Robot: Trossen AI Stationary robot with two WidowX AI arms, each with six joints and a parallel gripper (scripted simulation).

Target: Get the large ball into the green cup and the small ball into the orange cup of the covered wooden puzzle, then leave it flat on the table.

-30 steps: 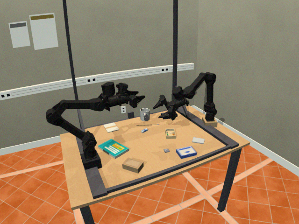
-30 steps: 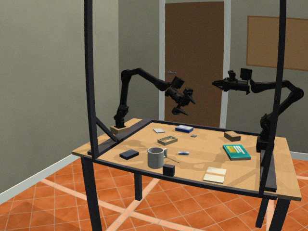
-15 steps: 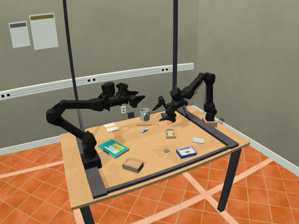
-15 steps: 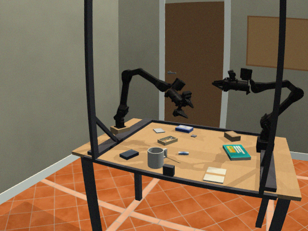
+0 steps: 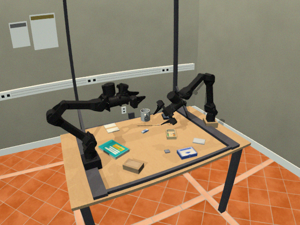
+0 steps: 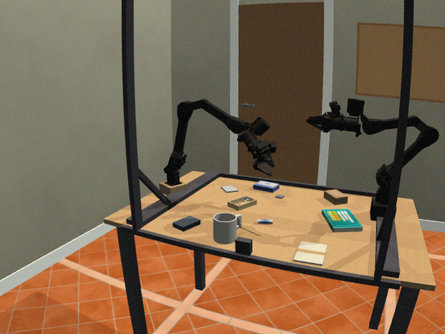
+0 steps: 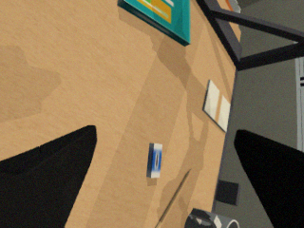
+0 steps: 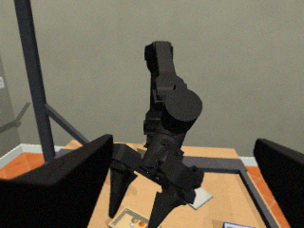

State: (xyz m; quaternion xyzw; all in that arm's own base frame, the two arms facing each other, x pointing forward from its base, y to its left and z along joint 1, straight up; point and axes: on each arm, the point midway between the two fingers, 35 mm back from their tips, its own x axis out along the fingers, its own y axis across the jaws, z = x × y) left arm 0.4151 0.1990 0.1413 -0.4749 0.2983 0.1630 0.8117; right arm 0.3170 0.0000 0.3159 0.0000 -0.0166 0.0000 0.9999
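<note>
The covered wooden puzzle lies 2 cm behind my left hand, 10 cm to the left of it and 18 cm below it. Round my left hand: notepad (36 cm behind, 24 cm to the right, 18 cm below); grey square (13 cm ahead, 4 cm to the right, 18 cm below).
</note>
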